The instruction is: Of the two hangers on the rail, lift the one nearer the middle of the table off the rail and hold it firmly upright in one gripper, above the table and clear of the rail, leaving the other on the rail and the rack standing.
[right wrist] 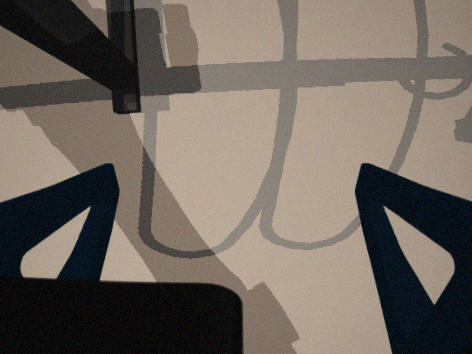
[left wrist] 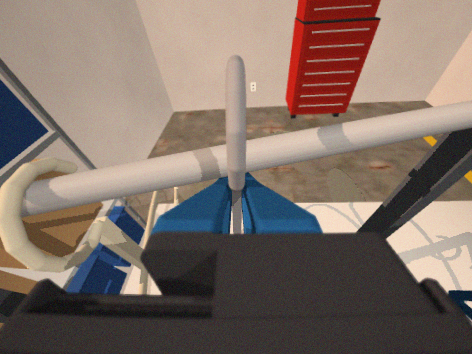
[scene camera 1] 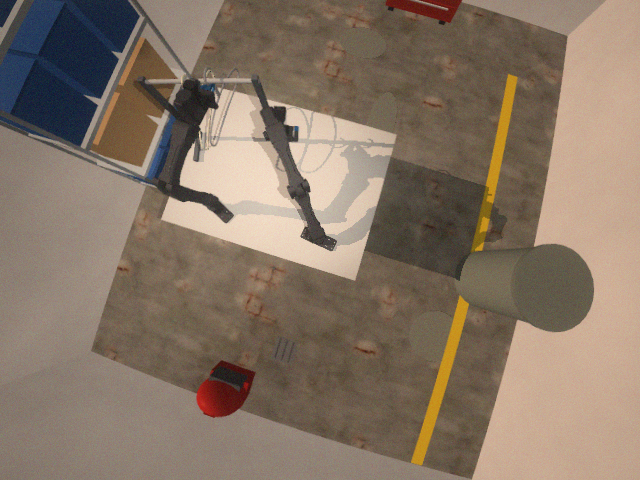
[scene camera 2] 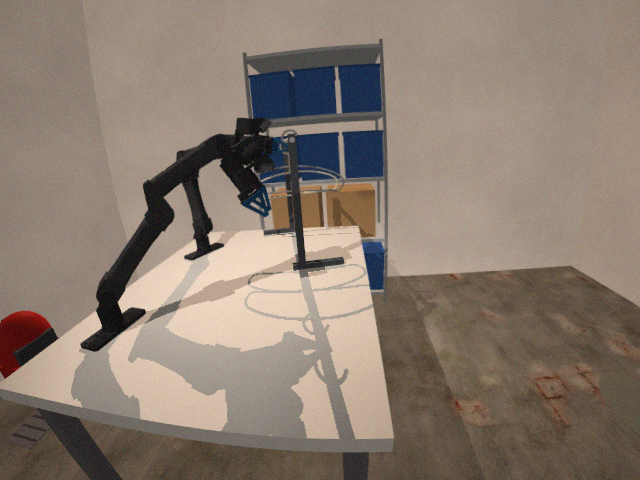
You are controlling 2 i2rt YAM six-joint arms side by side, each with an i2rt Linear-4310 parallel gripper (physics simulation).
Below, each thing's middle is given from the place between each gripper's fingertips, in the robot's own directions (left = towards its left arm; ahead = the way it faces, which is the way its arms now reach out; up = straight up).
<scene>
The grey hanger (left wrist: pixel 235 92) is 3 cm ahead of my right hand, 32 cm to the left of it and 13 cm above it. From my right hand the other things lie so: rack (scene camera 2: pixel 291 141): 1 cm ahead, 36 cm to the left.
Now: the grey hanger 60 mm below my left hand, 10 mm to the left of it and 10 mm behind it. The rest, counted from my left hand: rack: 190 mm below, 50 mm to the left, 20 mm behind.
</scene>
